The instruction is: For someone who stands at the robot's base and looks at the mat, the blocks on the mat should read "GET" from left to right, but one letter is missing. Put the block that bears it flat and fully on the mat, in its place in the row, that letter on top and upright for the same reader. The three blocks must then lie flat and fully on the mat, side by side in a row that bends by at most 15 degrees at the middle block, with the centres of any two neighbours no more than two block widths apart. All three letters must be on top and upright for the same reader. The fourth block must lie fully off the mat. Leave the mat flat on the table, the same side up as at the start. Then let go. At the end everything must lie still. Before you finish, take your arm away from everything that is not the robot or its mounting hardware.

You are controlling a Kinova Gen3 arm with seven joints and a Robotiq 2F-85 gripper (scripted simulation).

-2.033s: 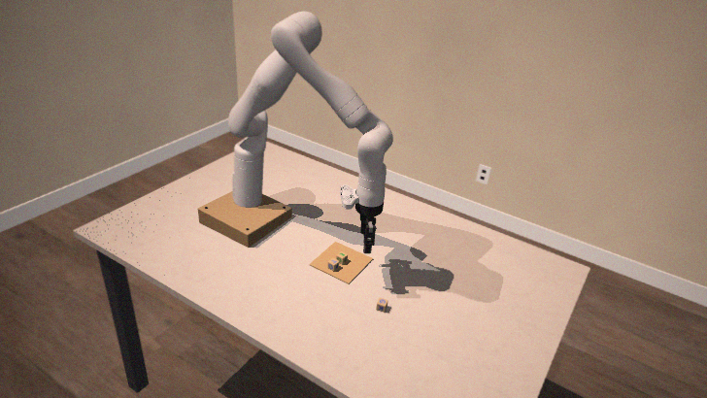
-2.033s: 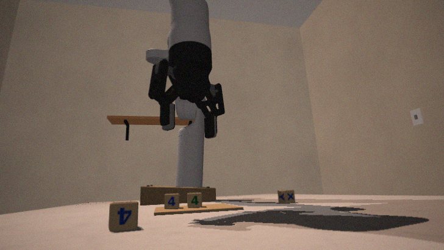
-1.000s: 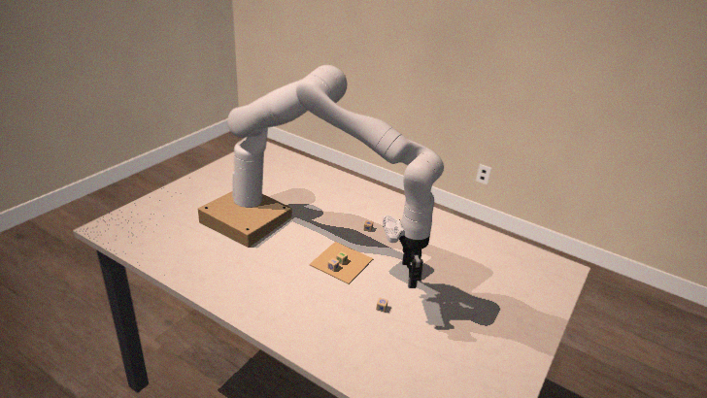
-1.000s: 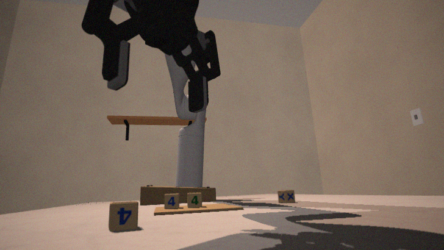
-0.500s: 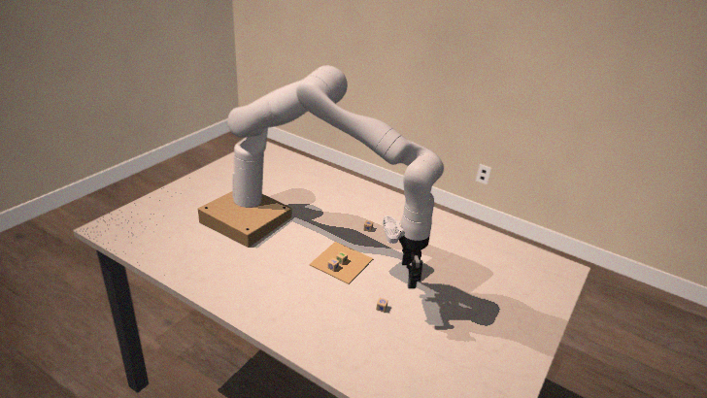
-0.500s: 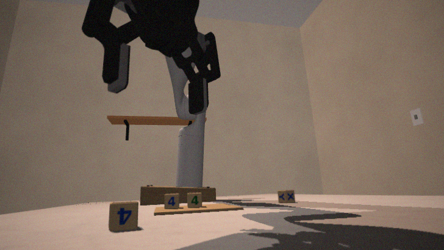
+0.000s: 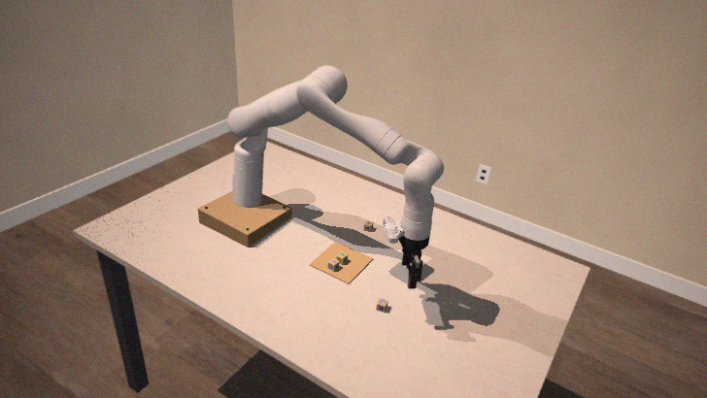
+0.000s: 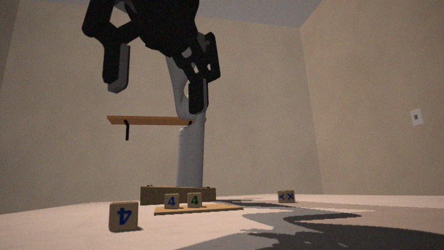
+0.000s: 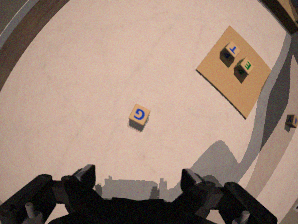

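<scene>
The letter block lies 4 cm behind my hand, 5 cm to the right of it and 11 cm below it. Also, from my hand: mat: 25 cm behind, 1 cm to the left, 12 cm below.
</scene>
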